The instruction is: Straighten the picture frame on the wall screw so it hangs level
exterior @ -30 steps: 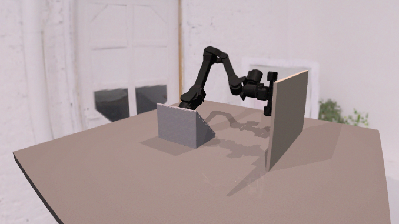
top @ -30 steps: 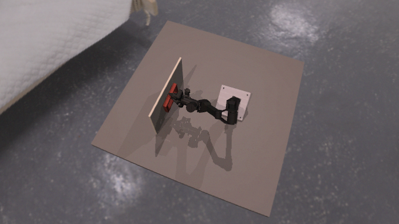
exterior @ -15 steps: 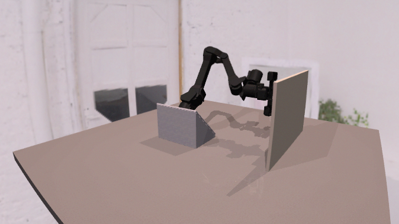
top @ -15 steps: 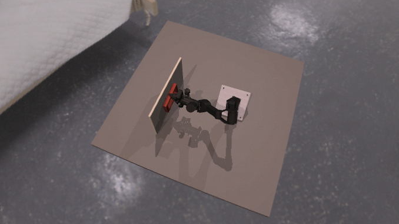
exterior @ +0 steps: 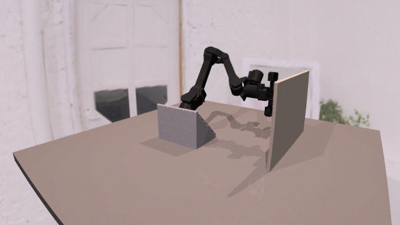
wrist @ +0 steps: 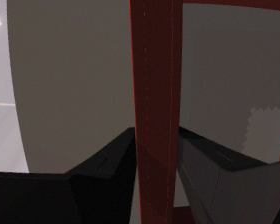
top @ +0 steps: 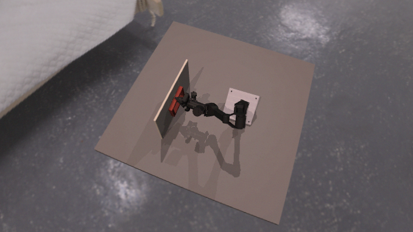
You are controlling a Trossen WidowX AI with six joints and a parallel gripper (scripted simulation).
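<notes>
The red picture frame is 50 mm below my gripper tip and 10 mm to the right of it. Round my gripper tip: wall panel 60 mm below, 10 mm to the right, 10 mm ahead.
</notes>
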